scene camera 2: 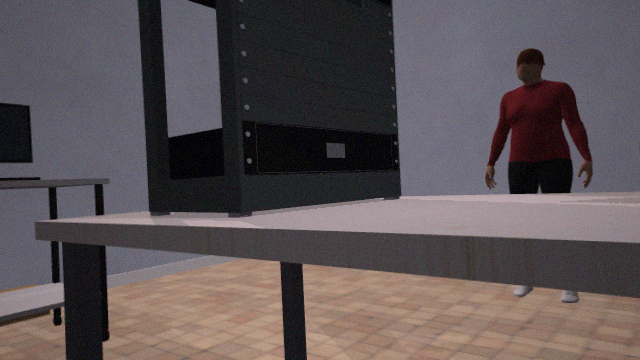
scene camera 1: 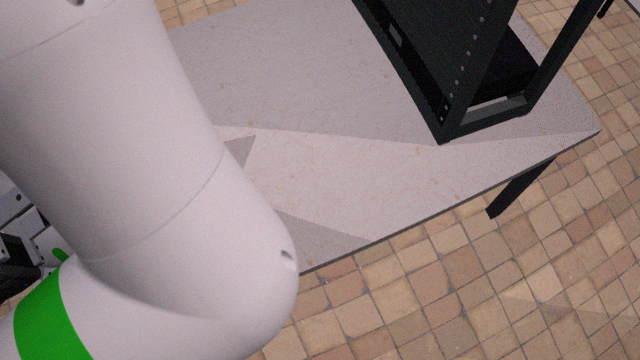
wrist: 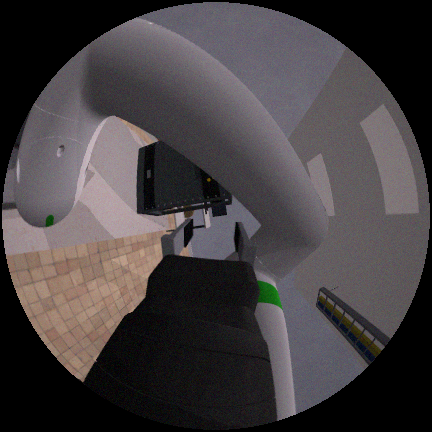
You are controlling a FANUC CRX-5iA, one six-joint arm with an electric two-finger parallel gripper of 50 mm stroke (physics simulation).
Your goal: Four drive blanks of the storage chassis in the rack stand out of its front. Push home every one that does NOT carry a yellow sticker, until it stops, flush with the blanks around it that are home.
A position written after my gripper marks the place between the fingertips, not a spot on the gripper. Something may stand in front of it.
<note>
I see my gripper [scene camera 1: 55, 190] and a rack [scene camera 2: 309, 108].
The rack shows as well in scene camera 1 [scene camera 1: 448, 63] and in the wrist view [wrist: 165, 178]. My gripper shows as well in the wrist view [wrist: 213, 228].
</note>
